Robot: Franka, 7 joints.
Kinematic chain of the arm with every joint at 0, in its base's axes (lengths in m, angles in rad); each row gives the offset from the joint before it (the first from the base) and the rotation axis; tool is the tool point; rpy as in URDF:
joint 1: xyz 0 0 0.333 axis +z
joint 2: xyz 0 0 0 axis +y
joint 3: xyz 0 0 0.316 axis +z
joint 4: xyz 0.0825 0 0 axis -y
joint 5: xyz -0.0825 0 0.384 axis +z
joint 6: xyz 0 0 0 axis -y
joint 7: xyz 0.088 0 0 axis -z
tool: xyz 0 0 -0.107 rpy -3.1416 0 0
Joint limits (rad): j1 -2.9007..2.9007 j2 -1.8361..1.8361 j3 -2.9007..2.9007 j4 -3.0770..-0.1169 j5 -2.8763..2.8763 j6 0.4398..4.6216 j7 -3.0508..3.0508
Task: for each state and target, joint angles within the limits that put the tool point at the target. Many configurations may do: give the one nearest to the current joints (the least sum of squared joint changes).
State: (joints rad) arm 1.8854 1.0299 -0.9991 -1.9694 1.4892 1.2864 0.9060
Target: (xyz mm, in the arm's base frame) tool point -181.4 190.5 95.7
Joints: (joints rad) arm 2.3399 0.7352 -0.3886 -2.5883 1.2848 0.9826 0.9060
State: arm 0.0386 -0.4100 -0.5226 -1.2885 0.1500 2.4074 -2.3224
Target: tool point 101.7 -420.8 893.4
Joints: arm -0.1368 -0.6055 -0.7370 -1.5781 0.1388 2.2779 -2.3224
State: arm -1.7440 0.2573 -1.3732 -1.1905 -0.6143 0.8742 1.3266
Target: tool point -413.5 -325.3 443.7
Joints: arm -1.5551 0.6041 -0.9964 -1.5750 -0.4480 0.8352 1.3266
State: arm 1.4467 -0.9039 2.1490 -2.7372 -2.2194 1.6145 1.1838
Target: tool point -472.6 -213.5 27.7
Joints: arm 1.3671 -1.2088 2.4391 -2.1455 -2.3588 1.7102 1.1838
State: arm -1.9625 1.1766 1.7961 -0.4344 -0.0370 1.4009 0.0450
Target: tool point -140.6 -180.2 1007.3
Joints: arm -2.5818 0.5394 2.3821 -0.1169 0.4081 0.8587 0.0450
